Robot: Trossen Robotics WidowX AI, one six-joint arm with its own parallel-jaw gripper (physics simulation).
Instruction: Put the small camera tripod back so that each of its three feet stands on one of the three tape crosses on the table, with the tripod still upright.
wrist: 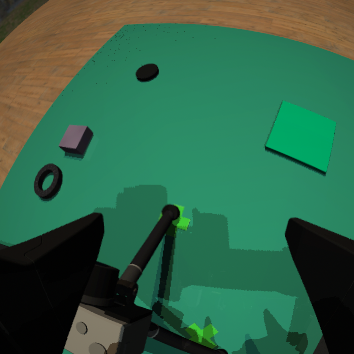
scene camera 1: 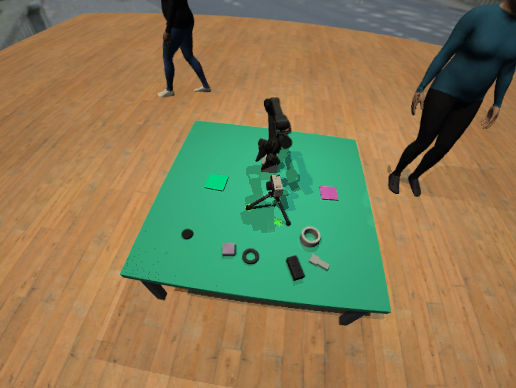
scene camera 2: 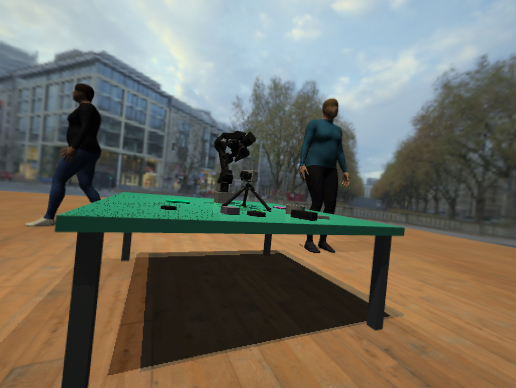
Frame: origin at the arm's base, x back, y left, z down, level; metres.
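Where they show: gripper, between the fingertips: (wrist: 199, 226) (scene camera 1: 258, 165) (scene camera 2: 229, 163); arm's base, origin of its link: (scene camera 2: 224, 192).
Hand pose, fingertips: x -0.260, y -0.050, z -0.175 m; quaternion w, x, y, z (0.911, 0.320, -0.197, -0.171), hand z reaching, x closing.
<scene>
Things, the pixels of their top centre, and the offset from my fingertips. "pt": a spot on its surface instead.
- foot, a spot on its surface: (wrist: 170, 212) (scene camera 1: 248, 205) pt dy -0.030, dx -0.097, dz +0.227 m
- bright green tape cross, centre of its top: (wrist: 173, 219) dy -0.024, dx -0.095, dz +0.250 m
- second cross, centre of its top: (scene camera 1: 277, 221) dy +0.147, dx -0.161, dz +0.250 m
- green square, a spot on its surface: (wrist: 302, 137) (scene camera 1: 218, 182) pt dy -0.248, dx +0.055, dz +0.241 m
- magenta square, a spot on its surface: (scene camera 1: 329, 193) pt dy +0.443, dx +0.103, dz +0.241 m
- black disc, centre of its top: (wrist: 146, 70) (scene camera 1: 187, 233) dy -0.315, dx -0.334, dz +0.240 m
- mauve block, centre of its top: (wrist: 71, 135) (scene camera 2: 230, 206) (scene camera 1: 228, 248) dy -0.079, dx -0.383, dz +0.222 m
- black ring, centre of its top: (wrist: 45, 179) (scene camera 2: 256, 211) (scene camera 1: 250, 255) dy +0.035, dx -0.395, dz +0.235 m
- grey ring, centre of its top: (scene camera 1: 311, 234) (scene camera 2: 295, 205) dy +0.325, dx -0.238, dz +0.202 m
- black block, centre of its top: (scene camera 2: 304, 211) (scene camera 1: 295, 266) dy +0.259, dx -0.422, dz +0.215 m
- grey piece, centre of its top: (scene camera 1: 319, 262) dy +0.381, dx -0.369, dz +0.235 m
The small tripod (scene camera 1: 282, 206) (scene camera 2: 247, 192) (wrist: 150, 246) stands upright on the green table, with a grey camera (scene camera 1: 277, 185) (scene camera 2: 250, 176) (wrist: 95, 327) on top. One foot (scene camera 1: 248, 207) (wrist: 170, 212) lies over part of a bright green tape cross (wrist: 183, 222). Another foot (scene camera 1: 288, 223) stands beside a second cross (scene camera 1: 278, 221). In the wrist view a leg passes by a cross (wrist: 202, 332). The third foot's exact contact and the third cross cannot be made out. My gripper (scene camera 1: 264, 158) (wrist: 199, 226) is open and empty above the table, behind the camera; in the wrist view the camera shows beside the left finger.
A green square (scene camera 1: 217, 182) (wrist: 302, 137) and a magenta square (scene camera 1: 329, 193) lie either side of the tripod. Toward the front are a black disc (scene camera 1: 187, 234) (wrist: 147, 72), mauve block (scene camera 1: 228, 249) (wrist: 75, 138), black ring (scene camera 1: 244, 256), grey ring (scene camera 1: 310, 244), black block (scene camera 1: 295, 268) and grey piece (scene camera 1: 319, 262).
</scene>
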